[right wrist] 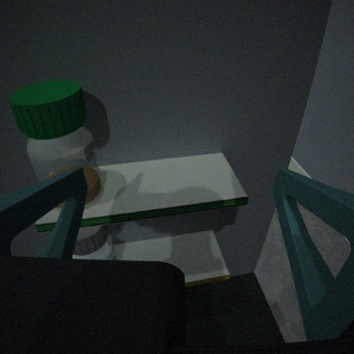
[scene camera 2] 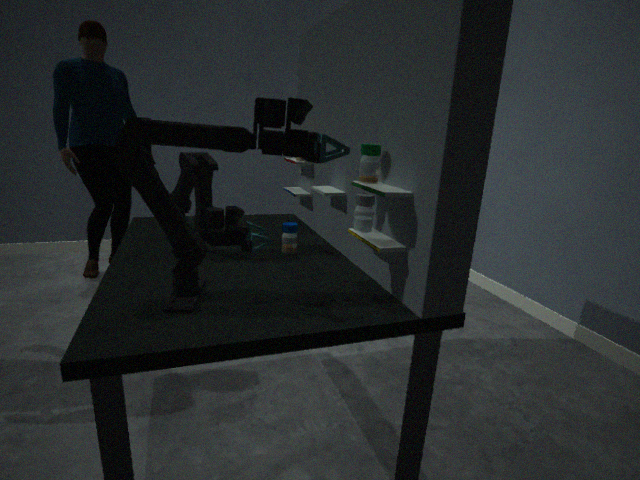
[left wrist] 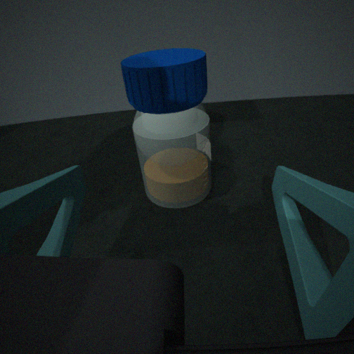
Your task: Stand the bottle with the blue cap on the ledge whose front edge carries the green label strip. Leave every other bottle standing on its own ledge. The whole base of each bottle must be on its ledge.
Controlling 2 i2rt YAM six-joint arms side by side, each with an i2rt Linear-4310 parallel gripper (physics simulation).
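Places are measured from the left arm's base along level axes (x right, y back, z down), in millimetres.
Pixels of known places: left gripper, between the fingertips: (scene camera 2: pixel 269 236); right gripper, between the fingertips: (scene camera 2: pixel 345 149); right arm's base, origin of its link: (scene camera 2: pixel 186 295).
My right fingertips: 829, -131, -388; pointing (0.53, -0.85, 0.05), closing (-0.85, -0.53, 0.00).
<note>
Behind a point stands the place of what it marks, as x, y, z.
The bottle with the blue cap (scene camera 2: pixel 289 238) @(472, -225, -58) (left wrist: pixel 173 130) stands upright on the dark table (scene camera 2: pixel 248 320) @(827, 138, 0). My left gripper (scene camera 2: pixel 263 238) @(430, -171, -63) (left wrist: pixel 178 176) is open and empty, pulled back a little from that bottle, which shows between and beyond its fingertips. The ledge with the green label strip (scene camera 2: pixel 395 189) @(907, -241, -295) (right wrist: pixel 185 180) is on the wall panel. A green-capped bottle (scene camera 2: pixel 369 164) @(808, -242, -349) (right wrist: pixel 55 112) stands on it, toward the left end in the right wrist view. My right gripper (scene camera 2: pixel 347 150) @(829, -131, -388) (right wrist: pixel 179 177) is open and empty, in front of and above this ledge.
Below the green-strip ledge, a grey-capped bottle (scene camera 2: pixel 364 214) @(805, -243, -209) (right wrist: pixel 95 245) stands on the yellow-strip ledge (scene camera 2: pixel 385 241) @(898, -234, -155) (right wrist: pixel 195 250). Farther back are a blue-strip ledge (scene camera 2: pixel 298 191) @(130, -512, -155), another white ledge (scene camera 2: pixel 329 190) @(509, -367, -225) and a red-strip ledge (scene camera 2: pixel 294 160). A person (scene camera 2: pixel 95 108) stands behind the table.
</note>
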